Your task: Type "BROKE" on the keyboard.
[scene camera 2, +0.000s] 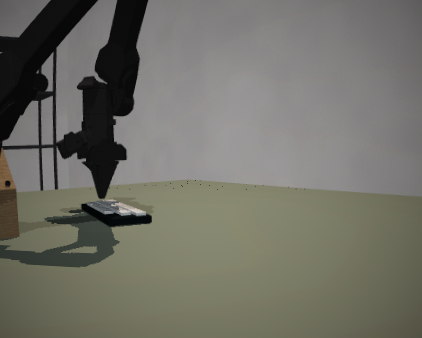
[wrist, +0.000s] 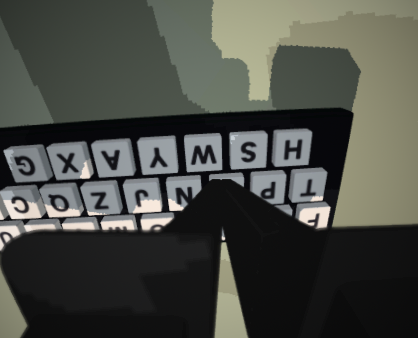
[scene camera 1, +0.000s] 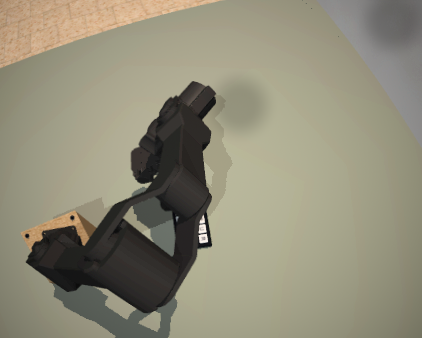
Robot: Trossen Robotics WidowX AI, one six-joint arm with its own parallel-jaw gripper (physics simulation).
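Places are measured from the arm's base along level axes (x right, y ahead, z up), in millimetres.
Pixels of known places: gripper, fingertip midpoint: [scene camera 2: 101,198] [wrist: 220,189]; arm's base, origin of the base link: [scene camera 1: 62,243].
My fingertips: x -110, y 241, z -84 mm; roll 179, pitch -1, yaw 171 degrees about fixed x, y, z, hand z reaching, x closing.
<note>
Ahead of a thing's pixels: the offset from my fingertips to its middle. Level surfaces: height alone.
The black keyboard @(dx +43, dy +4, dz -19 mm) [scene camera 1: 208,239] [scene camera 2: 131,220] [wrist: 337,150] lies flat on the table, partly under the arm in scene camera 1. In the wrist view its white keys show upside down: the far row reads H, S, W, Y, A, X, G, and the middle row shows T, P, N, J, Z, Q, C. My gripper [scene camera 2: 102,196] [wrist: 220,189] is shut and empty, pointing down just above the keys. Its tips cover the letter of the key between N and P. In the nearest visible row, F @(dx -47, dy +33, dz -12 mm) [wrist: 313,216] shows, the O key @(dx +34, dy +25, dz -12 mm) [wrist: 157,223] is partly covered, and several keys are hidden. B, R and K cannot be made out.
The arm [scene camera 1: 185,145] [scene camera 2: 97,107] stretches over the keyboard from a wooden base block [scene camera 1: 82,227] [scene camera 2: 9,215] at the left. Dark arm shadows fall across the table @(dz -28 mm) [scene camera 1: 300,225] [scene camera 2: 280,260]. A thin dark frame [scene camera 2: 55,120] stands behind the arm.
</note>
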